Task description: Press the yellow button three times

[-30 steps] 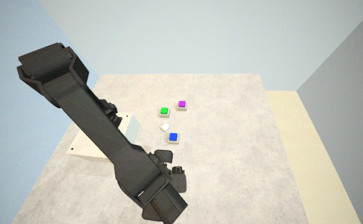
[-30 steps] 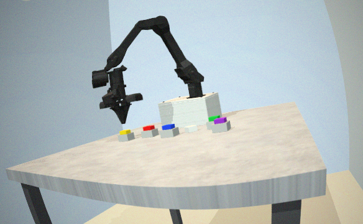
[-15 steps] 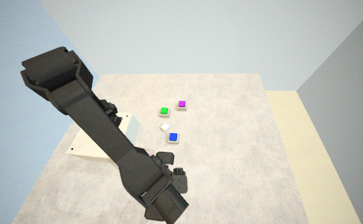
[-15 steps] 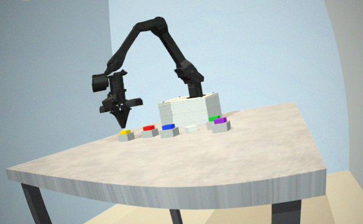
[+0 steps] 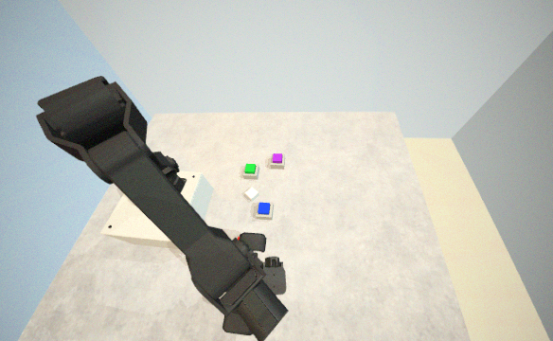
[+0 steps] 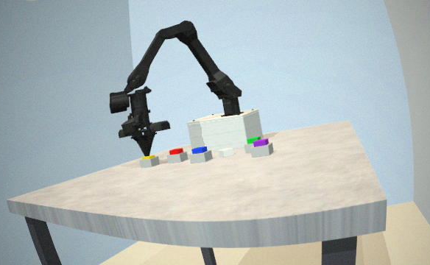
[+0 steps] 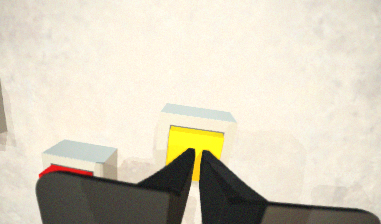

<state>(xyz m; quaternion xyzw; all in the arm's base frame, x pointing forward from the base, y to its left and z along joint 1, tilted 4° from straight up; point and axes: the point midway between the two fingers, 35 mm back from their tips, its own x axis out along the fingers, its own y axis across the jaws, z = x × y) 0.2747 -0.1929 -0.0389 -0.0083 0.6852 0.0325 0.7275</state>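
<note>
The yellow button lies 1 cm below my gripper tip. From my gripper tip the other things lie so: red button: 5 cm behind, 8 cm to the left; then blue button: 1 cm behind, 19 cm to the left; then white block: 6 cm behind, 25 cm to the left, 2 cm below.
</note>
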